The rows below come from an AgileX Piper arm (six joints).
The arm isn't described. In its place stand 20 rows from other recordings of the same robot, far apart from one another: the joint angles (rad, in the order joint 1, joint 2, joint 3, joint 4, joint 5, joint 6), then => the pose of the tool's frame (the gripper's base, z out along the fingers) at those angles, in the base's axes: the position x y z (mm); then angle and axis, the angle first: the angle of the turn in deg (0 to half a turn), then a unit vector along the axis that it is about.
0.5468 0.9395 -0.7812 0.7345 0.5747 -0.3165 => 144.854 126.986 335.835 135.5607 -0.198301 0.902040 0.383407
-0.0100 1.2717 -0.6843 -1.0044 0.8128 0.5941 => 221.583 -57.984 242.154 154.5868 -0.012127 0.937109 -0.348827
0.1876 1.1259 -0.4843 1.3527 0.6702 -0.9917 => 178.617 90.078 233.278 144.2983 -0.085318 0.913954 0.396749
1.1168 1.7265 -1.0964 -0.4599 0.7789 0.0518 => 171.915 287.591 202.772 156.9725 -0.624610 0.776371 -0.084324
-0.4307 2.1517 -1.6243 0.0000 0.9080 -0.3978 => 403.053 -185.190 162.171 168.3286 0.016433 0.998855 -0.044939
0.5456 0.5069 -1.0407 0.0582 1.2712 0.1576 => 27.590 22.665 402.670 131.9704 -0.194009 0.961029 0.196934
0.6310 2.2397 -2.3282 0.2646 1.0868 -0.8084 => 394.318 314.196 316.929 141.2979 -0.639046 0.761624 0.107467
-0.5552 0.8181 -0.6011 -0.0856 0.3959 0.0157 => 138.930 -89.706 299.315 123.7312 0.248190 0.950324 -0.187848
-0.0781 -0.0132 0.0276 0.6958 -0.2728 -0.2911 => 50.250 -19.697 223.194 74.5599 0.338408 0.933680 0.117142
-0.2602 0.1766 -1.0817 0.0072 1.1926 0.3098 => -61.064 16.887 414.495 101.5181 0.279723 0.959763 0.024692
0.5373 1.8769 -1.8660 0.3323 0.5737 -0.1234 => 378.375 244.177 380.947 124.8309 -0.231765 0.931452 0.280503
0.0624 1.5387 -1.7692 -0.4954 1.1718 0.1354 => 319.364 -19.985 446.675 137.4860 0.024867 0.973915 -0.225547
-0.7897 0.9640 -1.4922 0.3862 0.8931 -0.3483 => 122.630 -85.763 519.030 106.0554 0.221938 0.955061 -0.196471
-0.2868 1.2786 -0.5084 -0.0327 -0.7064 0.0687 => 245.097 -70.273 265.460 89.3955 0.152856 0.981794 -0.112764
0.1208 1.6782 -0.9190 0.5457 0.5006 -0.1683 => 312.772 60.803 181.819 157.5645 0.069357 0.982607 0.172259
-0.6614 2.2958 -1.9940 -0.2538 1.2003 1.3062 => 366.147 -311.980 189.609 167.1779 0.808244 0.581768 -0.091034
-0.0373 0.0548 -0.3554 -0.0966 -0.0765 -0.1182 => 25.339 -0.274 332.920 64.8203 -0.092607 0.976274 -0.195736
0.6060 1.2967 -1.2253 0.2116 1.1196 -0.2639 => 197.369 157.699 351.827 155.8513 -0.395708 0.907024 0.143956
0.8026 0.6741 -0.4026 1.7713 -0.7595 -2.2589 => 125.172 41.183 280.743 109.9534 -0.332655 0.913512 -0.234172
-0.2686 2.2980 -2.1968 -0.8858 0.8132 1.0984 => 496.984 -189.897 284.068 125.1682 0.457990 0.849995 -0.260295
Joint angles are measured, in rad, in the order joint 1, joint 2, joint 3, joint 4, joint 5, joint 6. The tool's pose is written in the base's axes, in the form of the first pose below.
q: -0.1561, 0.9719, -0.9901, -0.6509, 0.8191, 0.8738
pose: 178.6 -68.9 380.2 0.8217 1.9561 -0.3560
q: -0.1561, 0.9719, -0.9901, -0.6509, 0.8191, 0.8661
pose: 178.6 -68.9 380.2 0.8144 1.9598 -0.3605
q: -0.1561, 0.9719, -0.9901, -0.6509, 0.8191, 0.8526
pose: 178.6 -68.9 380.2 0.8015 1.9661 -0.3685
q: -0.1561, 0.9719, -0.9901, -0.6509, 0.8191, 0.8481
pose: 178.6 -68.9 380.2 0.7972 1.9682 -0.3712
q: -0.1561, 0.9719, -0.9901, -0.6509, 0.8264, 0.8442
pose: 178.1 -69.1 379.8 0.7985 1.9743 -0.3774
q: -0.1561, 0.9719, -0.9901, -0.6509, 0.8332, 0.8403
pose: 177.6 -69.3 379.4 0.7995 1.9801 -0.3834
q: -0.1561, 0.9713, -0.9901, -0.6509, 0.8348, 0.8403
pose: 177.4 -69.3 379.4 0.8005 1.9804 -0.3840
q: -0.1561, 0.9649, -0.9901, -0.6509, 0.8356, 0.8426
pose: 175.7 -69.0 380.6 0.8030 1.9736 -0.3811
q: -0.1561, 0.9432, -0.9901, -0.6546, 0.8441, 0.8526
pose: 169.5 -68.6 384.2 0.8154 1.9520 -0.3768
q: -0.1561, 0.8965, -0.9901, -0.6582, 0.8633, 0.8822
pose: 156.0 -67.4 391.2 0.8520 1.9027 -0.3577
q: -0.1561, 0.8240, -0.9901, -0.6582, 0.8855, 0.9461
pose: 135.0 -64.9 401.1 0.9195 1.8137 -0.3042
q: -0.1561, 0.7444, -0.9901, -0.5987, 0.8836, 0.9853
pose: 114.2 -58.1 409.4 0.9653 1.7320 -0.1846
